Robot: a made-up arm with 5 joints. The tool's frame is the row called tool. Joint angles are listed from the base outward. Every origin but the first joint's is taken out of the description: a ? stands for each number. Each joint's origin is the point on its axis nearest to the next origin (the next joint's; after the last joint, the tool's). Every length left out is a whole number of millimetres.
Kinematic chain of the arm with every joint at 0, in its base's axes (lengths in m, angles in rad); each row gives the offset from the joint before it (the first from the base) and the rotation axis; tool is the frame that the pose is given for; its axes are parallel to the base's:
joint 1: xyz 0.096 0 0.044 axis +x
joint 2: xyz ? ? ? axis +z
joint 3: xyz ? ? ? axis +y
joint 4: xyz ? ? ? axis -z
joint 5: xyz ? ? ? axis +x
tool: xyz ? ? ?
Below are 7 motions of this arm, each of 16 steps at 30 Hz.
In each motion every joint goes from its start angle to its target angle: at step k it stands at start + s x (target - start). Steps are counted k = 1, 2, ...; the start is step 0. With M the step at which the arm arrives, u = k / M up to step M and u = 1 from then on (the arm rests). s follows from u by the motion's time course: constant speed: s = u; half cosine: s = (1 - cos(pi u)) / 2; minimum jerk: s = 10 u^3 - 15 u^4 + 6 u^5.
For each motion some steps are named. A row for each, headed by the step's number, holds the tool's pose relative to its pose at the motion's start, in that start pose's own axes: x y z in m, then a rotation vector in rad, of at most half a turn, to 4 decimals.
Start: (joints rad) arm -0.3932 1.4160 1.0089 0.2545 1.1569
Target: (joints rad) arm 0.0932 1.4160 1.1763 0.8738 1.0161
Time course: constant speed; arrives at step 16
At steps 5, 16:
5: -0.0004 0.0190 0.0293 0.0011 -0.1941 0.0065
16: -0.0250 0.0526 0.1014 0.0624 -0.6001 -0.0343

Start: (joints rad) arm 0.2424 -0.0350 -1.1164 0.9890 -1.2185
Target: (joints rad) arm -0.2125 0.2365 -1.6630 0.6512 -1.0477
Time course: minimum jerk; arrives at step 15
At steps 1, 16:
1: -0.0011 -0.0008 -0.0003 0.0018 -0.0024 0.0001
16: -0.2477 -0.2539 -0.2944 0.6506 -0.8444 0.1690

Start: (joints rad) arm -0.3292 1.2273 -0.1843 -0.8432 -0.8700
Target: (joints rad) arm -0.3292 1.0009 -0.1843 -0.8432 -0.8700
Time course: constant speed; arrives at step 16
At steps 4, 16:
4: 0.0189 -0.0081 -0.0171 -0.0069 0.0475 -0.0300
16: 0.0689 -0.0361 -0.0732 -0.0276 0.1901 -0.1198

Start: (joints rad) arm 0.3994 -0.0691 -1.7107 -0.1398 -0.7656
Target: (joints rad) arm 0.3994 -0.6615 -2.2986 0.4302 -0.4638
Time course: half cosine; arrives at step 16
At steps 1, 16:
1: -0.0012 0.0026 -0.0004 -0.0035 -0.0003 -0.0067
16: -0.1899 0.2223 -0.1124 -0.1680 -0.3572 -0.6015

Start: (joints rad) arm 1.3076 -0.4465 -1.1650 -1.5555 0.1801
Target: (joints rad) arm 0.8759 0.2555 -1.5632 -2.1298 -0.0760
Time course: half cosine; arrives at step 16
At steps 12, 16:
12: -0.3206 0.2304 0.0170 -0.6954 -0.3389 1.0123
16: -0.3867 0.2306 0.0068 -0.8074 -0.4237 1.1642

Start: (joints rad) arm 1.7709 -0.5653 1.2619 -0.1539 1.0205
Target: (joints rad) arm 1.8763 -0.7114 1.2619 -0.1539 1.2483
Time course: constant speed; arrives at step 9
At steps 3, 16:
3: 0.0019 0.0009 0.0097 0.1335 0.0167 -0.0031
16: 0.0077 0.0029 0.0270 0.4002 0.0488 -0.0181

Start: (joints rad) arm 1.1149 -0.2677 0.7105 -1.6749 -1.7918
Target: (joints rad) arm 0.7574 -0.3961 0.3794 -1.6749 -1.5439
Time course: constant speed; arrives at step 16
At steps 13, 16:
13: 0.0911 0.0924 0.0296 -0.1385 0.2103 0.2382
16: 0.1098 0.1205 0.0318 -0.1735 0.2571 0.2947

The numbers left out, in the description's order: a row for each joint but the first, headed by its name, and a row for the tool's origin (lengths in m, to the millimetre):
joint 2: 0 -0.109 -0.059
joint 3: 0.046 0.28 0
joint 4: 0.084 0 0.259
joint 5: 0.071 0.205 0
tool: 0 -0.098 0.085

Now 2 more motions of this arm.
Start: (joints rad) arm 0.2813 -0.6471 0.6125 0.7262 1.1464
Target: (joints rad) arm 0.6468 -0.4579 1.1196 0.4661 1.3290
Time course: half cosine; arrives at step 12
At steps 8, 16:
8: -0.0676 -0.0921 -0.1133 -0.1319 0.5885 -0.2752
16: -0.1127 -0.1231 -0.1336 -0.1720 0.7787 -0.3781

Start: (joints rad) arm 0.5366 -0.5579 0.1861 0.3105 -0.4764
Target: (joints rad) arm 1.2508 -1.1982 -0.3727 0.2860 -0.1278
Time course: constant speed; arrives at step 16
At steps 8, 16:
8: 0.1150 -0.1674 -0.0475 0.4556 0.1551 -0.2526
16: 0.2007 -0.2410 -0.1679 0.7095 0.3262 -0.5580

